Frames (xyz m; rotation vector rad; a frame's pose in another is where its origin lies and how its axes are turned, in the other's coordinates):
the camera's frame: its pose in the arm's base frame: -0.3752 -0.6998 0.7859 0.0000 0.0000 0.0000
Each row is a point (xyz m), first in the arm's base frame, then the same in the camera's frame.
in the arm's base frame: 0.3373 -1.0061 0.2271
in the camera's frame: 0.7125 -0.3063 -0.5588
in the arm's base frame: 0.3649 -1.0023 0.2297
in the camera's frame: 0.7401 -0.3025 -0.5562
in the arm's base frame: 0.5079 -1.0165 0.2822
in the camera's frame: 0.8831 -0.3167 -0.5037
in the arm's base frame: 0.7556 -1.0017 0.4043
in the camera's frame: 1.1308 -0.3019 -0.3816
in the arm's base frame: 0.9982 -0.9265 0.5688
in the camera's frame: 1.3734 -0.2267 -0.2171
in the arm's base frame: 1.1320 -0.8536 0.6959
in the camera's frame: 1.5072 -0.1538 -0.0900
